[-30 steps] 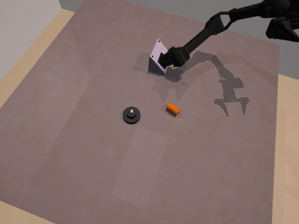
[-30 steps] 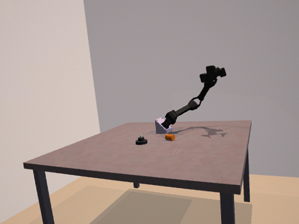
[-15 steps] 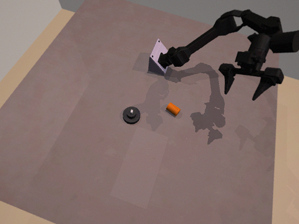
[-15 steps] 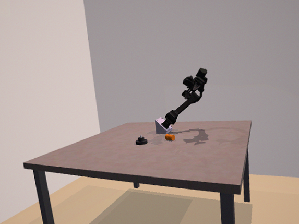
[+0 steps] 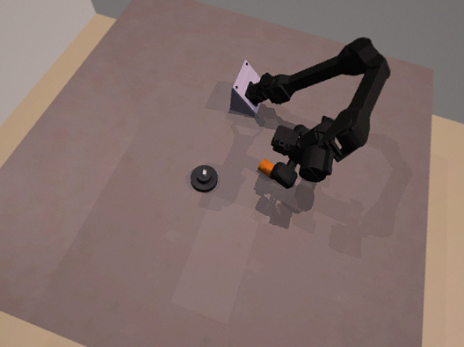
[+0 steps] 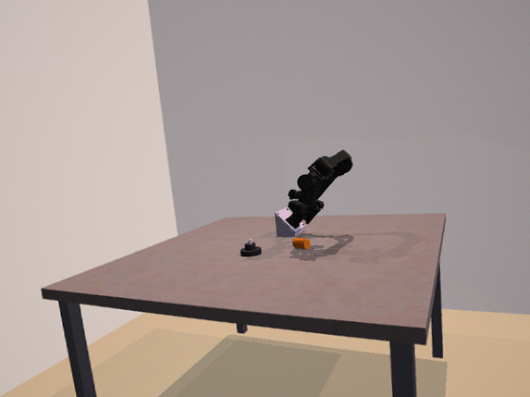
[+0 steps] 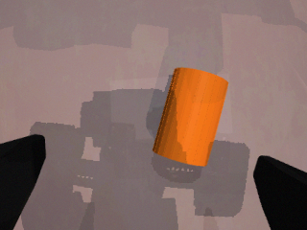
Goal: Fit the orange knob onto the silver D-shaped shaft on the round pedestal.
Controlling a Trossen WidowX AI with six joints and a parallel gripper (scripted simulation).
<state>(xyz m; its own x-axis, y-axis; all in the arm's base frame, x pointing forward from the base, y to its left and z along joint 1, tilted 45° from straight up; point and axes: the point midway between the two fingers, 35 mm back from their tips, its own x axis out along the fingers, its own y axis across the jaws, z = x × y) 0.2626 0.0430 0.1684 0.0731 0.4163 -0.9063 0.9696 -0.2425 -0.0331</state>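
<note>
Now: the orange knob 80 mm below my gripper tip and 20 mm behind it. The rest, counted from my gripper tip: black round pedestal (200 mm to the right, 70 mm below, 70 mm ahead).
</note>
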